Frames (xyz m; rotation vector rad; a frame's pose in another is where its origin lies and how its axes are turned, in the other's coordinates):
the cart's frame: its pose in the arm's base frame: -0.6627 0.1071 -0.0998 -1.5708 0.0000 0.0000
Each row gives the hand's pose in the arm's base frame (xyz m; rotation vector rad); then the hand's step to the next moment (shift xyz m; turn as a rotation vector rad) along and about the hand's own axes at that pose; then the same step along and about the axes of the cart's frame.
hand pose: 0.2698 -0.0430 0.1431 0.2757 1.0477 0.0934
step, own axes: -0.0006 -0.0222 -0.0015 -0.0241 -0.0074 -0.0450
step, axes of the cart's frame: -0.0028 0.0062 -0.0212 -0.0513 0.0028 -0.0040
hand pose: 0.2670 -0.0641 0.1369 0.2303 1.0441 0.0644
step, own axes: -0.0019 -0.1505 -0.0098 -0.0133 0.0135 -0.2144
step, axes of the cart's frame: -0.0179 0.0361 -0.1454 -0.1908 0.0889 0.0449
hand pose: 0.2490 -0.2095 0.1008 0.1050 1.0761 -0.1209
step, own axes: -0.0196 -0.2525 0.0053 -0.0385 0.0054 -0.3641
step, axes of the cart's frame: -0.0423 -0.0131 -0.2494 -0.3341 0.1374 0.0597
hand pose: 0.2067 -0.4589 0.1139 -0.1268 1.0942 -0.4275
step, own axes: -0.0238 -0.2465 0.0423 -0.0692 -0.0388 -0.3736
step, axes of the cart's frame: -0.0393 -0.1150 -0.2199 -0.3664 0.1026 0.0326
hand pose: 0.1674 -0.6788 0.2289 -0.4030 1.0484 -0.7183
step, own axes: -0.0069 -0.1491 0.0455 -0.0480 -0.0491 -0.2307
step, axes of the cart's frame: -0.0126 -0.1173 -0.1021 -0.2365 0.0445 0.0060
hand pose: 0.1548 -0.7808 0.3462 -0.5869 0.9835 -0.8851
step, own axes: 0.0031 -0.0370 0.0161 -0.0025 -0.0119 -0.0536
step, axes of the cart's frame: 0.0017 -0.0342 -0.0216 -0.0528 0.0139 -0.0062
